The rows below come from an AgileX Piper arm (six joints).
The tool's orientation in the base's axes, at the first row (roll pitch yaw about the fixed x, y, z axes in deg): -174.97, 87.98, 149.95
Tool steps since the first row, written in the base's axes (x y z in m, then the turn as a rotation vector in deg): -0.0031, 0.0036, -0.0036, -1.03, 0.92, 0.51; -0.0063, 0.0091, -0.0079, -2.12, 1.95, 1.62; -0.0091, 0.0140, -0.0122, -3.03, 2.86, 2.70; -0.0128, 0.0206, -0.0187, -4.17, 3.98, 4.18; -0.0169, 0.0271, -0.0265, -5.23, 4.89, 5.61; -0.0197, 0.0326, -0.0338, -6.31, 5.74, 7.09; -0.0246, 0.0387, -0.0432, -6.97, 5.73, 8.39; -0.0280, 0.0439, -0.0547, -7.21, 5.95, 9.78; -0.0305, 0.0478, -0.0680, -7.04, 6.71, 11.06
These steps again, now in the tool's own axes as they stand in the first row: 0.0038, 0.0012, -0.0045, -0.46, 0.16, -1.39; 0.0082, 0.0039, -0.0101, -1.52, 0.37, -2.91; 0.0127, 0.0063, -0.0151, -2.56, 0.59, -4.22; 0.0194, 0.0096, -0.0216, -3.98, 0.85, -5.84; 0.0275, 0.0125, -0.0285, -5.36, 0.98, -7.28; 0.0350, 0.0155, -0.0336, -6.79, 1.05, -8.71; 0.0446, 0.0177, -0.0408, -8.07, 0.66, -9.29; 0.0563, 0.0200, -0.0462, -9.45, 0.70, -9.66; 0.0697, 0.0218, -0.0500, -10.72, 1.41, -10.00
